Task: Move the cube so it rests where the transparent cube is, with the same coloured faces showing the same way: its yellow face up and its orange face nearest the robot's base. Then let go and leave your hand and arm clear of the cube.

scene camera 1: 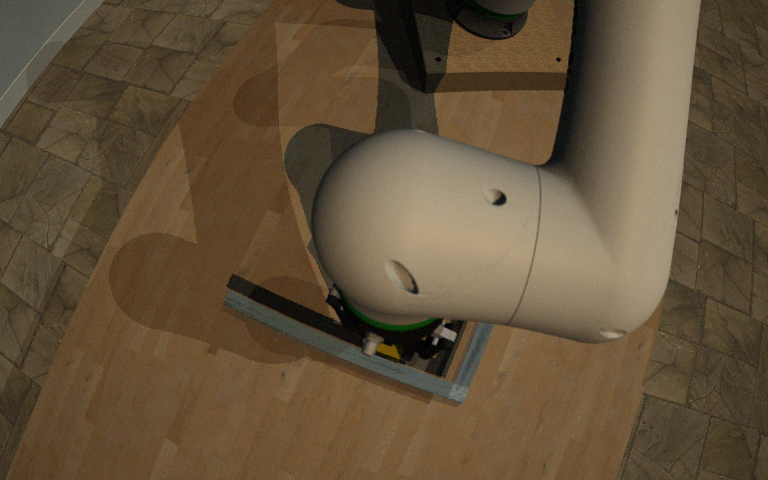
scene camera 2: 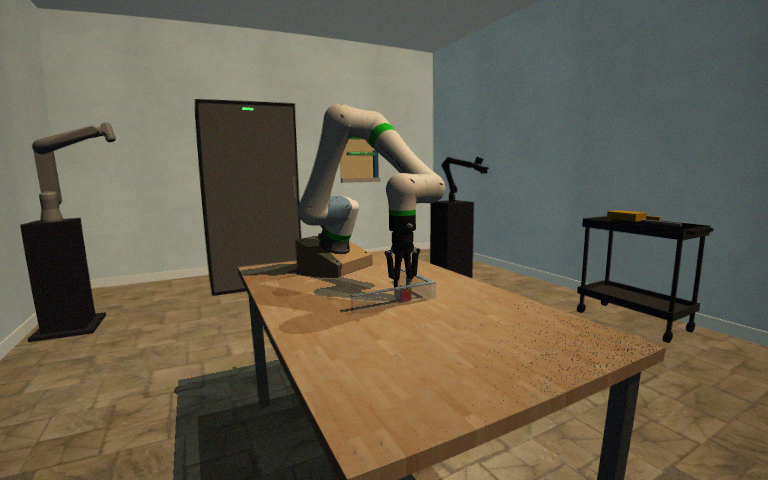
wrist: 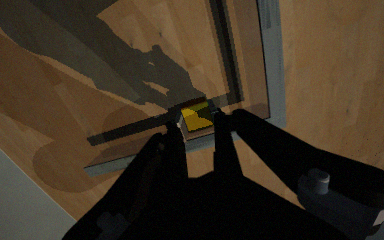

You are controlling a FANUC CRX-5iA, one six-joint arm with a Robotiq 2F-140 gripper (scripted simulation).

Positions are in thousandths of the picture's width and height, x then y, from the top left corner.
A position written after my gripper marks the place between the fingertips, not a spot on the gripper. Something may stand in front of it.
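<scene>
Scene camera 1 shows a grey frame (scene camera 1: 617, 732). Scene camera 2 shows my gripper (scene camera 2: 525, 618). Visible in the wrist view: a cube (wrist: 512, 473) and my gripper (wrist: 514, 465).
</scene>
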